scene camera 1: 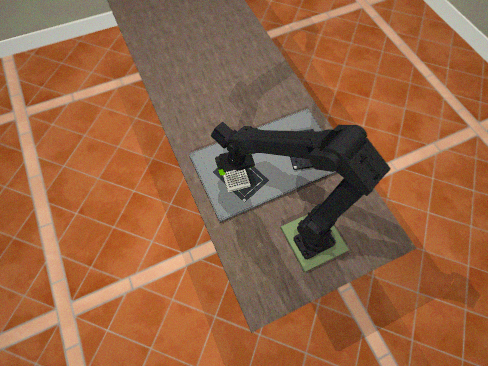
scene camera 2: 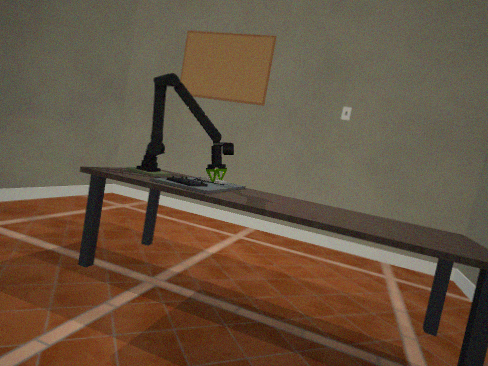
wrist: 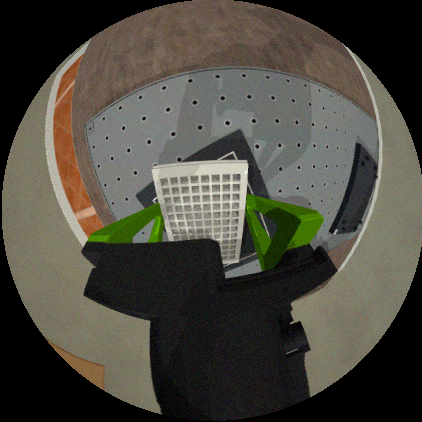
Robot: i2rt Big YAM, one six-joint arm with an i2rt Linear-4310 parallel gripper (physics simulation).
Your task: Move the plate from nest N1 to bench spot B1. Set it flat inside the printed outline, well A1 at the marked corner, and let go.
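Places are measured from the arm's base along level axes (x ahead, y left, z up), in millimetres.
Pixels of known places: gripper, fingertip midpoint: (scene camera 1: 233,168) (scene camera 2: 216,181) (wrist: 202,202); arm's base, origin of the base link: (scene camera 1: 314,241) (scene camera 2: 148,169).
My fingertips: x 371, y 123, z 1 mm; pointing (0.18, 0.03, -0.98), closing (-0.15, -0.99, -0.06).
Observation:
Ahead of a thing's pixels: the offset from my fingertips to its top centre. "*": to the spot under its first point. Level surfaces: height alone.
The white plate @[dx -23, dy +4, dz +11 mm] (scene camera 1: 237,182) (wrist: 202,168), a grid of wells, lies over a dark square mat @[dz -4 mm] (scene camera 1: 254,183) (wrist: 237,141) with a printed white outline @[* dx +40, dy -39, dz -3 mm] (wrist: 233,153). The plate is turned relative to the outline and crosses its line. My gripper (scene camera 1: 236,171) (scene camera 2: 216,180) (wrist: 202,202) points down, its green fingers against the plate's two long sides, shut on it. The plate's near end is partly hidden by the gripper body in the wrist view. Well A1 cannot be made out. A dark nest @[dx -44, dy -283, dz +16 mm] (scene camera 1: 301,163) (scene camera 2: 187,180) (wrist: 354,192) stands apart on the same board.
The grey perforated board (scene camera 1: 209,201) (scene camera 2: 227,187) (wrist: 145,131) lies on the long brown table @[dz -18 mm] (scene camera 1: 185,65) (scene camera 2: 325,215). The arm's base stands on a green pad (scene camera 1: 306,265) near one table end. The forearm passes over the nest side of the board.

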